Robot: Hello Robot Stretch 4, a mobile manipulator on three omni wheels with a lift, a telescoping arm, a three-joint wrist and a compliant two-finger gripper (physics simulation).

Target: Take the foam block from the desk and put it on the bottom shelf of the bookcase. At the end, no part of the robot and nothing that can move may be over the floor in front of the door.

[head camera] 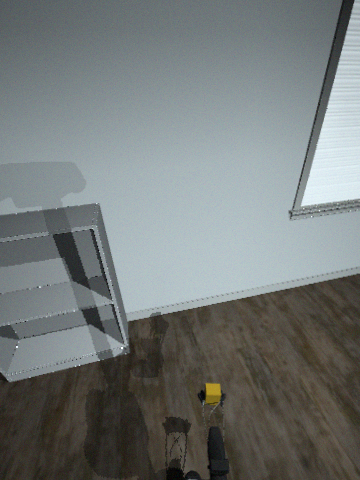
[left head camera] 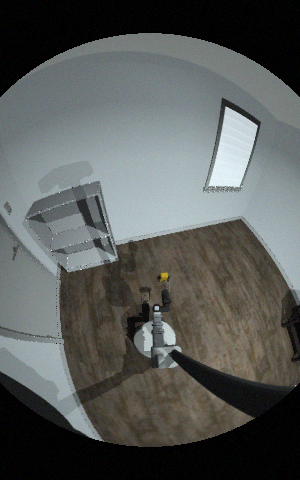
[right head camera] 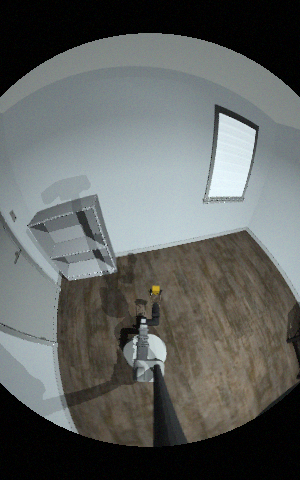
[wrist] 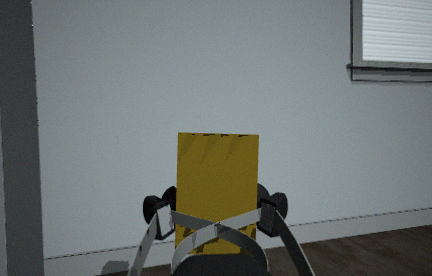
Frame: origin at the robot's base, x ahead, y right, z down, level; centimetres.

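Seen in the pictures: gripper, between the fingertips: [wrist: 215, 201].
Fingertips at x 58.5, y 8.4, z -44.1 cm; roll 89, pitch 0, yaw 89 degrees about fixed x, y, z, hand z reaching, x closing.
Note:
Pixels of each thing's middle, then the offset from my fingertips to it. "*": a spot on its surface instead.
- yellow foam block, middle of its body: [wrist: 216, 188] [head camera: 212, 394] [right head camera: 155, 289] [left head camera: 163, 276] dx -2.5, dy +0.1, dz -1.8 cm
- door, a spot on its surface: [left head camera: 25, 290] * dx -33.9, dy -130.4, dz -18.1 cm
- window, a spot on its surface: [left head camera: 234, 147] * dx +117.3, dy +104.0, dz -102.4 cm
The yellow foam block [head camera: 213, 390] [left head camera: 164, 276] [right head camera: 156, 289] [wrist: 217, 165] is upright between the two fingertips of my gripper [head camera: 212, 396] [wrist: 215, 201], which is shut on it. The block is held above the floor, in front of and to the right of the bookcase. The grey bookcase [head camera: 114, 280] [left head camera: 60, 200] [right head camera: 65, 209] [wrist: 20, 140] stands against the wall at the left. Its bottom shelf [head camera: 55, 345] shows bare in the head camera view. In the wrist view, a side panel shows at the left edge, with wall behind the block.
The door [left head camera: 25, 290] [right head camera: 25, 295] is at the left, beyond the bookcase. My round white base [left head camera: 142, 340] [right head camera: 155, 347] stands on the floor to the right of it. A dark piece of furniture [left head camera: 291, 320] is partly visible at the right edge. A window [left head camera: 234, 147] is on the far wall.

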